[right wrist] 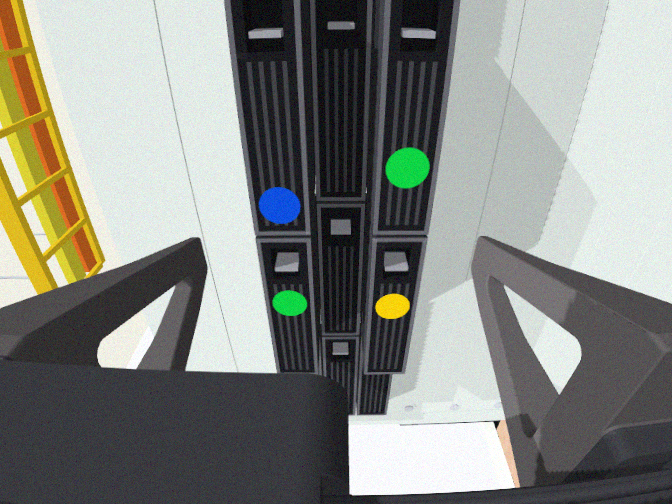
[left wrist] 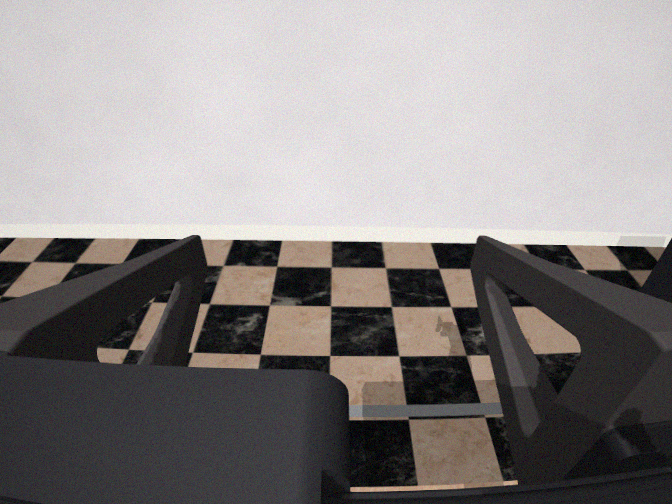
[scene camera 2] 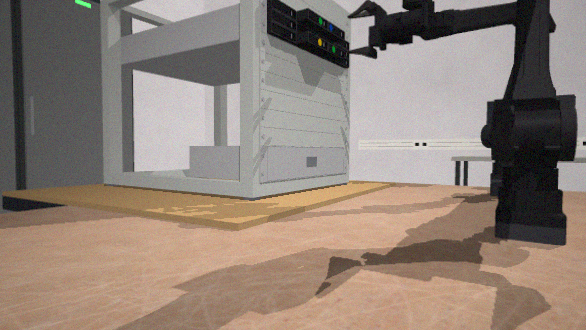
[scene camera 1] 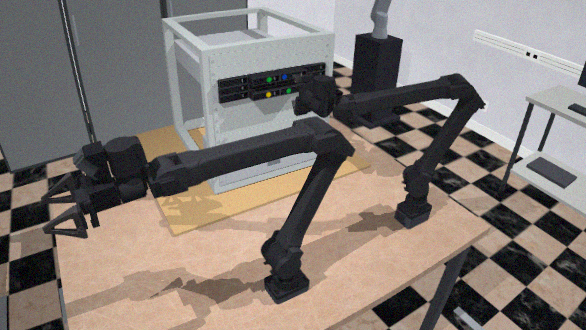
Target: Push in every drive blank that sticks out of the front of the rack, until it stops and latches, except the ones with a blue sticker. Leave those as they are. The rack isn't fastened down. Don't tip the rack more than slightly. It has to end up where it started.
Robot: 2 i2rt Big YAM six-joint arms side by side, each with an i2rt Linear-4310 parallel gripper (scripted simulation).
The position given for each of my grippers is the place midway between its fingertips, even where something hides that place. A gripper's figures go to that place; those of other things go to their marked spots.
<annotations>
My right gripper (right wrist: 339,252): 0.13 m from the lens. A pale grey rack (right wrist: 550,140) is 0.25 m from the lens. A green-stickered blank (right wrist: 409,81): 0.16 m from the lens. A blue-stickered blank (right wrist: 271,63): 0.16 m from the lens. The marked spots on the green-stickered blank and the pale grey rack are 0.11 m apart.
</annotations>
